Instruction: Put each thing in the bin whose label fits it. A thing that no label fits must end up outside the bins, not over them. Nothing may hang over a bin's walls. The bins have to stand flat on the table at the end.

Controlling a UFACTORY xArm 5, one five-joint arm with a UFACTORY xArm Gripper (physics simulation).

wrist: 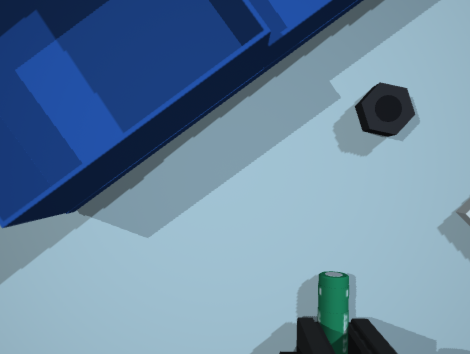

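Places are measured from the arm's base along level axes (x ahead, y left, z up), in centimetres.
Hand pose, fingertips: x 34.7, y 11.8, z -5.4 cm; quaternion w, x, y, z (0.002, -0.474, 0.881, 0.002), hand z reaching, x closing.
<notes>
After its pixels a point has its place.
A green battery (pixel 333 300) @(x 36.8, y 10.6, z -4.6 cm) stretches up from the bottom edge in the wrist view, its pale end cap facing the bins. My gripper (pixel 334 332) @(x 34.7, y 11.9, z -5.4 cm) is shut on the battery, with one black finger on each side of it; its lower part is hidden. The battery's shadow lies close around it, and I cannot tell whether it touches the table. A black hex nut (pixel 370 107) @(x 41.5, y 6.1, z -4.8 cm) lies flat on the table at the upper right. A blue bin (pixel 190 105) @(x 44.4, y 11.1, z -2.5 cm) stands at the upper left, and part of a second blue bin (pixel 312 12) @(x 44.7, y 6.8, z -2.4 cm) shows beside it. No bin label shows.
The corner of a pale block (pixel 464 212) @(x 36.7, y 5.2, z -5.0 cm) shows at the right edge. The near bin's long dark outer wall runs diagonally from the lower left to the top right, between the bin's inside and the nut and battery. Shadows of the bins fall on the light blue table (pixel 225 240) @(x 40.3, y 12.7, z -5.6 cm).
</notes>
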